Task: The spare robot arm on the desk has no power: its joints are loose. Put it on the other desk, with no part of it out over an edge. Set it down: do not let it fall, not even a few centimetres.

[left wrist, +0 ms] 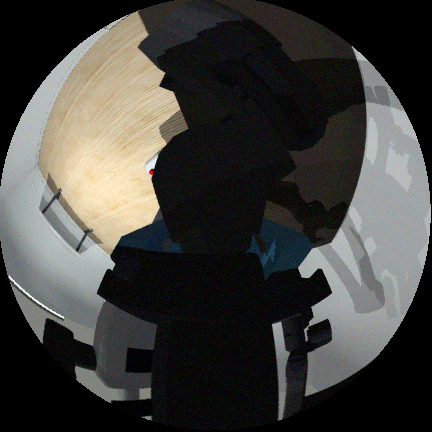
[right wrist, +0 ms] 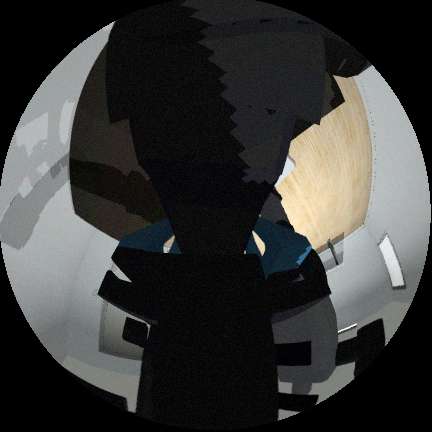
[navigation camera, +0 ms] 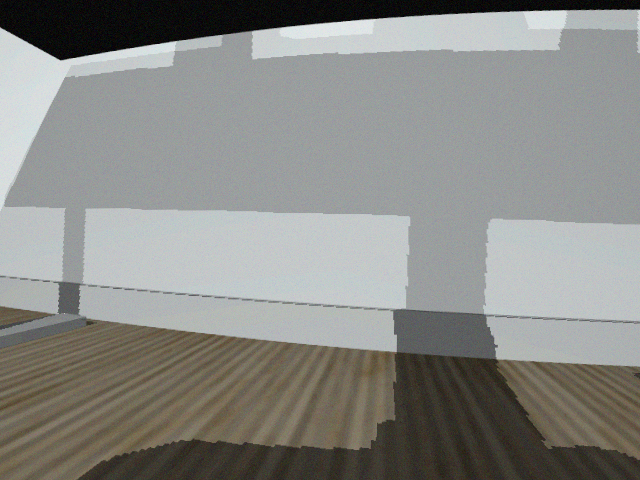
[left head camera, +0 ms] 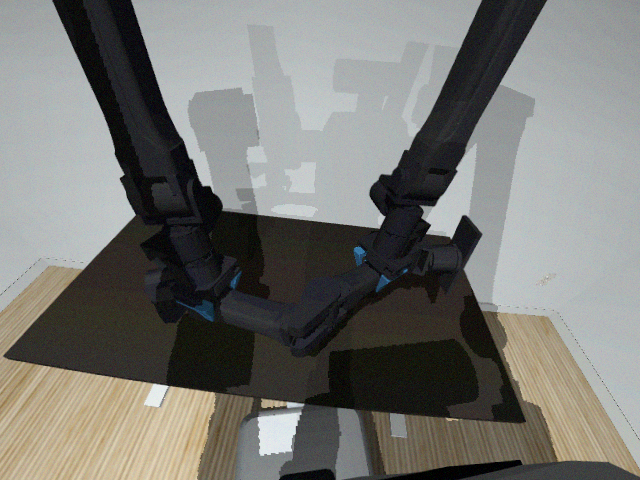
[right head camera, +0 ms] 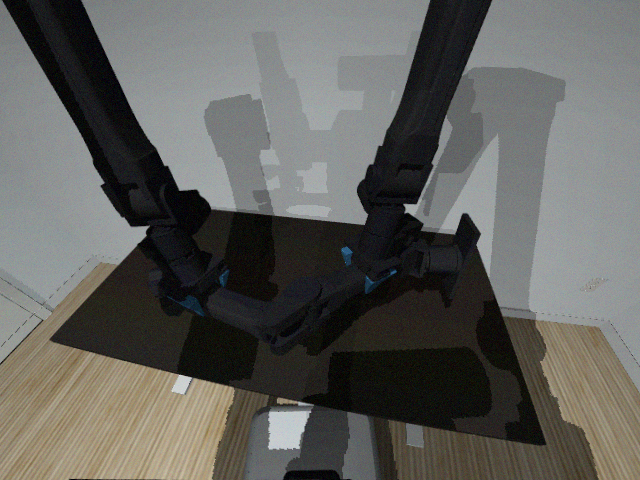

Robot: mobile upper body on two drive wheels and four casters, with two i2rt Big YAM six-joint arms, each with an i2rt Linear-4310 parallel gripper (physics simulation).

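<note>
The dark spare robot arm (left head camera: pixel 253 314) (right head camera: pixel 240 311) is bent in a shallow V above the dark desk top (left head camera: pixel 87 330) (right head camera: pixel 118 330). Its bend points toward the desk's near edge; a flat plate at its right end stands near the desk's right side. My left gripper (left head camera: pixel 211 299) (right head camera: pixel 201 294) with blue fingertips is shut on its left link. My right gripper (left head camera: pixel 373 268) (right head camera: pixel 359 271) is shut on its right link. In the wrist views the held links hide most of the space between the fingers. Whether the arm touches the desk, I cannot tell.
A pale wall (left head camera: pixel 320 51) (right head camera: pixel 310 46) with shadows stands behind the desk's far edge. The wooden floor (left head camera: pixel 93 413) (right head camera: pixel 103 403) (navigation camera: pixel 258 392) shows around the desk. My grey base (left head camera: pixel 356 444) (right head camera: pixel 361 444) is at the near edge. A grey bar (navigation camera: pixel 46 328) lies at the left in the navigation view.
</note>
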